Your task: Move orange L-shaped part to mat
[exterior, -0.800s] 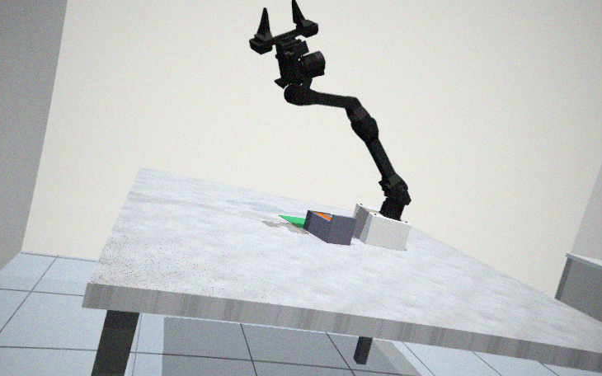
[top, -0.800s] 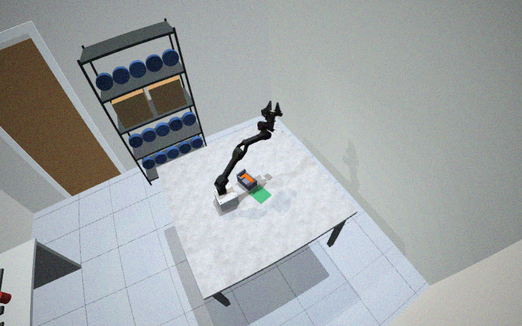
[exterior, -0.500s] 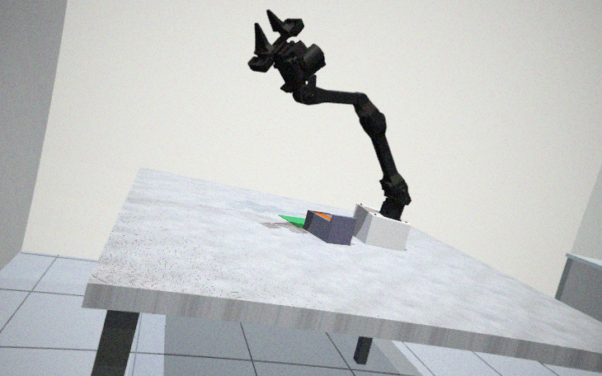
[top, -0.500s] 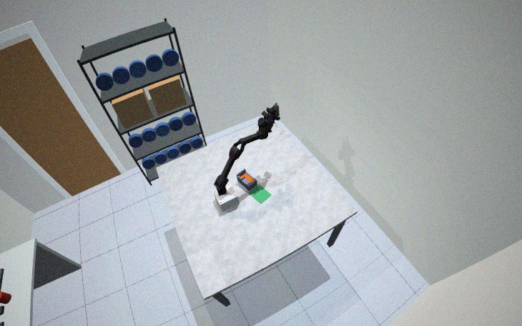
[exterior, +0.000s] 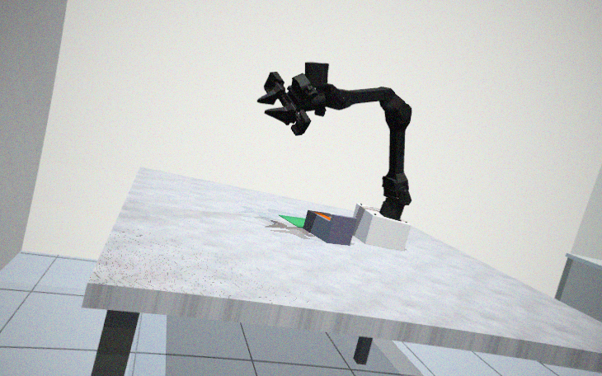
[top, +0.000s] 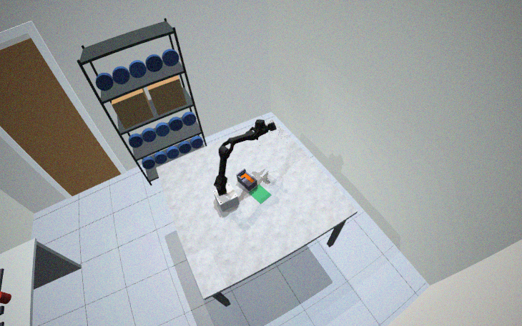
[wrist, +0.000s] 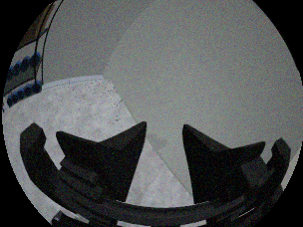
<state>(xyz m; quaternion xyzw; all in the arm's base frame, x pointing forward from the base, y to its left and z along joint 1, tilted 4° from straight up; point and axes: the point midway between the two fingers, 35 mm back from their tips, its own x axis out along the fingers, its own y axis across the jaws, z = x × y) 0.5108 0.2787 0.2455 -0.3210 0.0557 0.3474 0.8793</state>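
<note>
Right now my gripper tip is 31 cm past the orange L-shaped part, 22 cm to the left of it and 30 cm above it. Also, from my gripper tip: green mat 24 cm behind, 37 cm to the right, 36 cm below.
</note>
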